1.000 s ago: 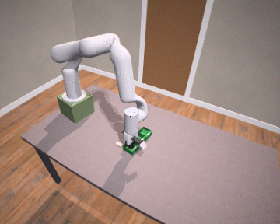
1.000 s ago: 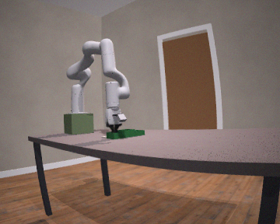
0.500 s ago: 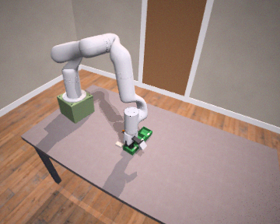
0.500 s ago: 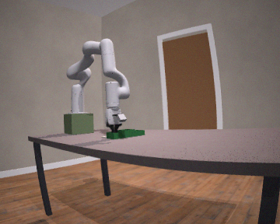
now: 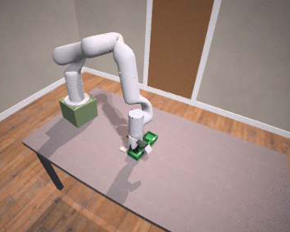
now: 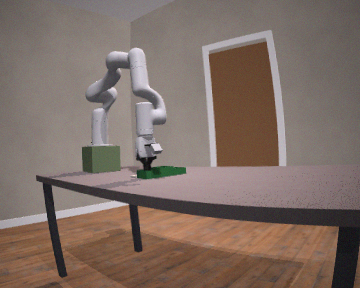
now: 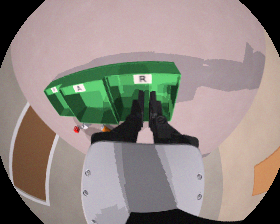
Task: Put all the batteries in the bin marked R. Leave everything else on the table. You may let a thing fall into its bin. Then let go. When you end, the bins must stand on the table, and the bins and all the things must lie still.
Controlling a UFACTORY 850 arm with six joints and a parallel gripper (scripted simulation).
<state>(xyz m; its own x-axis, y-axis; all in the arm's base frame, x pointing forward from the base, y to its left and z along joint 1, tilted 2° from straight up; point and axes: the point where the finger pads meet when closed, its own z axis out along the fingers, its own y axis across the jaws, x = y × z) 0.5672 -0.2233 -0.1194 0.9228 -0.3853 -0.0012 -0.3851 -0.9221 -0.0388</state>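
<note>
My hand is 3 cm short of the green three-compartment bin, 8 cm to the right of it and 3 cm above it. Also, from my hand: grey piece (11 cm behind, 21 cm to the left, 4 cm below); then orange battery (9 cm behind, 14 cm to the left, 4 cm below); then pale block (9 cm behind, 1 cm to the left, 4 cm below).
</note>
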